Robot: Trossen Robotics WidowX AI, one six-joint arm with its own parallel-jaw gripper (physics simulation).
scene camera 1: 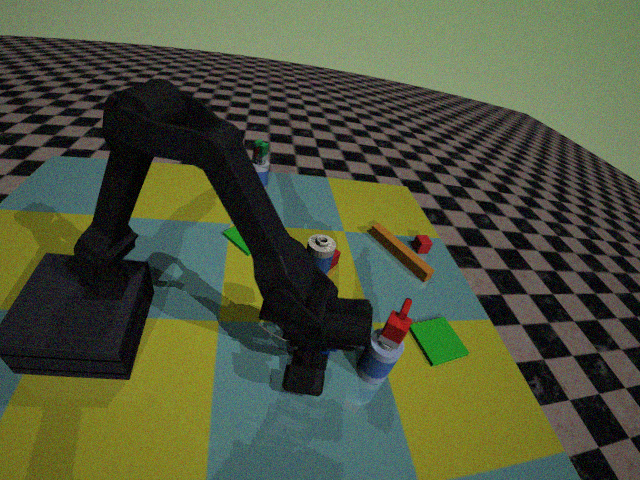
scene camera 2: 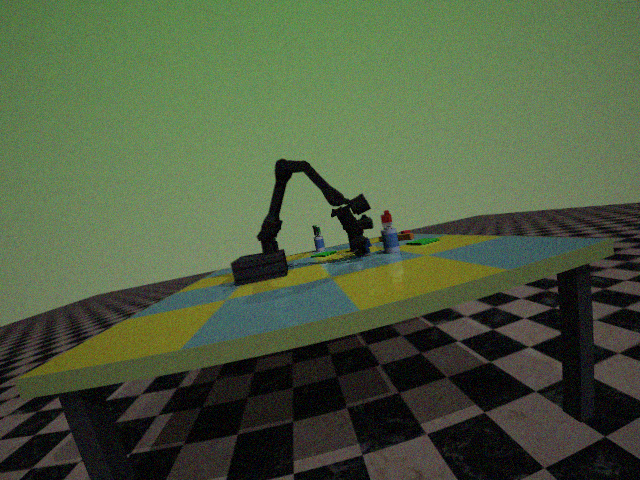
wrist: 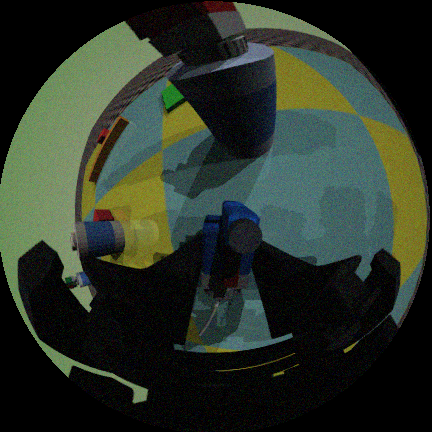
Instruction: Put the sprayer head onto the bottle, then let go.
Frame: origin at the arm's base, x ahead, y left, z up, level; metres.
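Where they show: gripper, fingertip midpoint: [scene camera 2: 365,250] [wrist: 225,240]; arm's base, origin of the base link: [scene camera 1: 106,285] [scene camera 2: 270,252].
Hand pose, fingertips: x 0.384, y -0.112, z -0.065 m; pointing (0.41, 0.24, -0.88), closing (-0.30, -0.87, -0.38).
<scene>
Each offset is from my fingertips to the top centre of the thing. "spot": to the spot under its first point.
My gripper [scene camera 1: 308,373] [scene camera 2: 361,247] [wrist: 225,240] is shut on a blue sprayer head {spot: 0.020 m right, 0.009 m ahead, 0.053 m up} [wrist: 231,229] and holds it low, close over the table top. In scene camera 1 the arm hides nearly all of the head. An open bottle {0.223 m left, 0.043 m ahead, 0.080 m up} [scene camera 1: 322,251] [wrist: 98,238] with a blue label and a bare grey neck stands behind the gripper, apart from it. A second bottle {0.044 m right, 0.104 m ahead, 0.147 m up} [scene camera 1: 381,358] [scene camera 2: 390,236] [wrist: 238,100] with a red sprayer head {spot: 0.053 m right, 0.089 m ahead, 0.132 m up} [scene camera 1: 396,324] stands close to the gripper's right. A third small bottle {0.605 m left, 0.073 m back, 0.147 m up} [scene camera 1: 261,162] [scene camera 2: 318,240] with a green head stands far back.
An orange bar {0.281 m left, 0.302 m ahead, 0.006 m up} [scene camera 1: 402,251] [wrist: 106,146] and a red cube {0.305 m left, 0.385 m ahead, 0.015 m up} [scene camera 1: 422,244] lie at the back right. One green tile {0.004 m right, 0.276 m ahead, 0.016 m down} [scene camera 1: 438,340] [wrist: 172,96] lies right of the red-headed bottle, another green tile {0.359 m left, 0.103 m back, 0.016 m down} [scene camera 1: 237,238] by the arm. A small red block {0.256 m left, 0.083 m ahead, 0.015 m up} [scene camera 1: 335,257] sits behind the open bottle.
</scene>
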